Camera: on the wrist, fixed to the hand. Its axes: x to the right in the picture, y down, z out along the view.
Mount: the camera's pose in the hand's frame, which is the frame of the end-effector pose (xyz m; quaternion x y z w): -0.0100 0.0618 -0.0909 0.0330 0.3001 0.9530 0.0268
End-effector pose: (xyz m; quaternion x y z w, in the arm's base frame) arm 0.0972 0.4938 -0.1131 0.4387 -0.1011 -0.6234 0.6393
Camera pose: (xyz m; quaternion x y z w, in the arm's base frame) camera 0.2004 0.5322 -0.1205 0.1236 -0.2495 0.7275 0.6271
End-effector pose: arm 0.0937 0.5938 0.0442 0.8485 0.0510 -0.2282 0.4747
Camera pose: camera 0.1343 0.6368 0.1374 0.1555 -0.6723 0.6992 0.1869
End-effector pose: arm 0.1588 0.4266 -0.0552 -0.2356 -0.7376 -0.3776 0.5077
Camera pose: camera 0.2596 0.3919 -0.0267 -0.5792 0.3447 0.4274 0.6026
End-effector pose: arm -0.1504 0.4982 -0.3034 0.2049 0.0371 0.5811 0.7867
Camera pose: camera -0.2361 0.5292 -0.3656 0.1076 -0.0610 -0.8256 0.5506
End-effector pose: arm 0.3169 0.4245 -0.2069 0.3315 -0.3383 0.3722 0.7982
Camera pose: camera 0.2880 0.5229 -0.2477 0.3989 0.0732 -0.8813 0.2427
